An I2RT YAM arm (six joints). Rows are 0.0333 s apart.
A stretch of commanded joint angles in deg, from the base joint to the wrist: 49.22, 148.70, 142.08, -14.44, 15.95, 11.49; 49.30, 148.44, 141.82, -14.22, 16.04, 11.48; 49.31, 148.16, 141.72, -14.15, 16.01, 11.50; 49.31, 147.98, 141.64, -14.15, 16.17, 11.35; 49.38, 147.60, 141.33, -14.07, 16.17, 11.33; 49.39, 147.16, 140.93, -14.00, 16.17, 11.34; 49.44, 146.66, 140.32, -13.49, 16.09, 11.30; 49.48, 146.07, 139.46, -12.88, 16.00, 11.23; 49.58, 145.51, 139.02, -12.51, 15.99, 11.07; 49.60, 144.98, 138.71, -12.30, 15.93, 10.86
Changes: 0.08, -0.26, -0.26, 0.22, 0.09, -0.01; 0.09, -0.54, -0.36, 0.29, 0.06, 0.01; 0.09, -0.72, -0.44, 0.29, 0.22, -0.14; 0.16, -1.10, -0.75, 0.37, 0.22, -0.16; 0.17, -1.54, -1.15, 0.44, 0.22, -0.15; 0.22, -2.04, -1.76, 0.95, 0.14, -0.19; 0.26, -2.63, -2.62, 1.56, 0.05, -0.26; 0.36, -3.19, -3.06, 1.93, 0.04, -0.42; 0.38, -3.72, -3.37, 2.14, -0.02, -0.63
